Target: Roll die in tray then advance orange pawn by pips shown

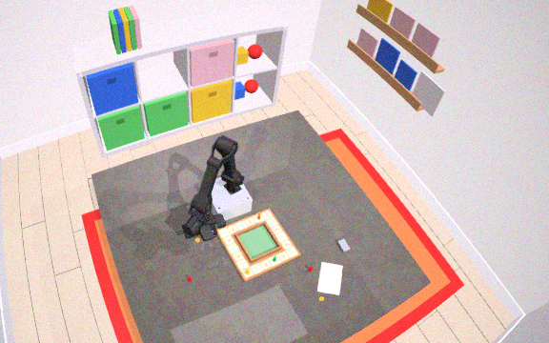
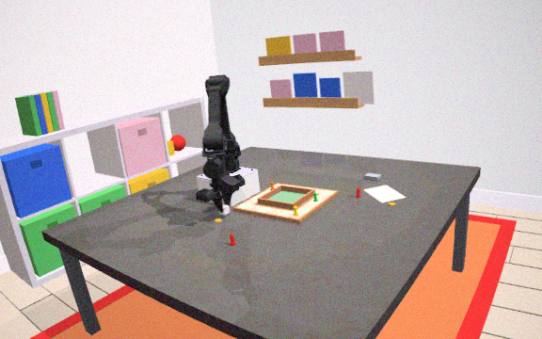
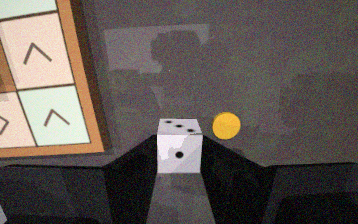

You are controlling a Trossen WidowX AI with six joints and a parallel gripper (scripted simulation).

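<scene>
Now: the orange pawn 27 cm to the left of my gripper tip and 5 cm ahead of it. Also, from my gripper tip: yellow pawn: 25 cm ahead, 6 cm to the left; then green-felt tray: 18 cm to the left, 15 cm ahead, 2 cm below; then white die: right at my gripper tip.
</scene>
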